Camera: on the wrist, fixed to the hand. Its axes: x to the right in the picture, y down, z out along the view.
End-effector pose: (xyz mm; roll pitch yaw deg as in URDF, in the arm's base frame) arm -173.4 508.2 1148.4 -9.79 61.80 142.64
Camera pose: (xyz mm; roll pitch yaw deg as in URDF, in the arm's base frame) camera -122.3 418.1 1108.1 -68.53 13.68 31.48
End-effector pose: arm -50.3 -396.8 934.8 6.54 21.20 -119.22
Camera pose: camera 28.7 -394.6 856.7 -30.25 39.02 135.98
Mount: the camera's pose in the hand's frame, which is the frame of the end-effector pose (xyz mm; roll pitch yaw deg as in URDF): -9.5 57.5 -94.6 -3.01 34.67 -87.03
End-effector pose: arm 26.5 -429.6 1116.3 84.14 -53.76 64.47
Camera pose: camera -82.7 -426.2 1136.7 104.31 28.88 97.87
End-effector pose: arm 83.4 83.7 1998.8 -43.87 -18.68 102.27
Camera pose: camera 101.5 113.8 1893.4 13.83 -9.46 11.65
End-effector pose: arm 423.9 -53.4 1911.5 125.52 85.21 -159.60
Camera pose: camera 344.8 -129.3 1929.5 -99.22 4.05 -50.08
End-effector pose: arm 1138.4 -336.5 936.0 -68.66 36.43 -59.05
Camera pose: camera 1050.0 -319.7 870.9 -47.24 -25.07 -125.24
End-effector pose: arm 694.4 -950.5 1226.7 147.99 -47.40 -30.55
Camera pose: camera 619.4 -904.6 1294.6 127.95 -3.62 59.78
